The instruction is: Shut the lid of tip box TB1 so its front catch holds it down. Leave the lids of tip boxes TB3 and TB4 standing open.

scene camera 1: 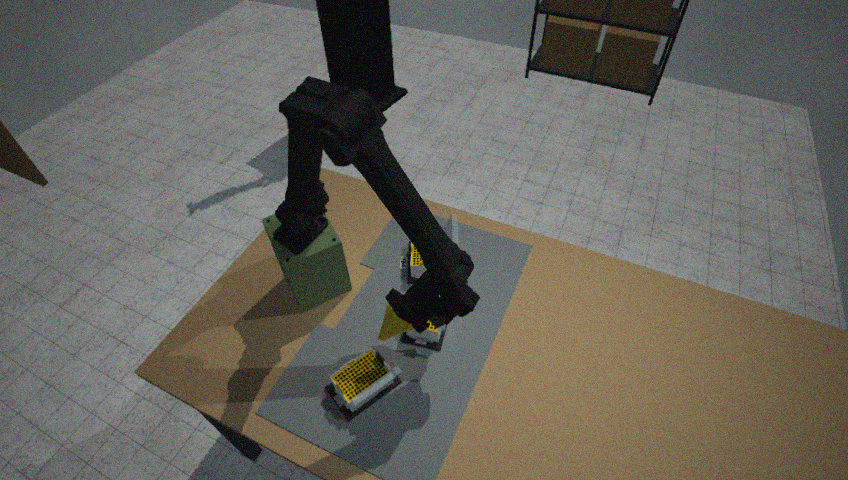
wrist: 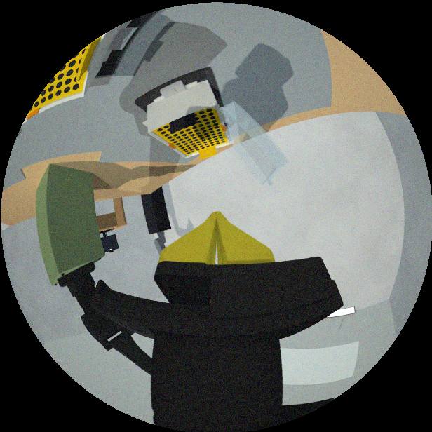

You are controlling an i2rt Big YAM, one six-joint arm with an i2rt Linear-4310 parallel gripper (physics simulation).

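Note:
Three tip boxes with yellow racks stand on the grey mat; I cannot read their labels. The far box has its clear lid standing open. The middle box is partly hidden under the wrist in the scene view. The near box stands turned at an angle; its lid is unclear. Another yellow rack is cut off at upper left in the wrist view. My gripper is shut and empty, its yellow fingertips showing left of the middle box in the scene view.
The arm's green base block stands on the wooden table, left of the mat in the scene view. A dark shelf unit stands on the floor at the back right. A dark column stands behind the arm.

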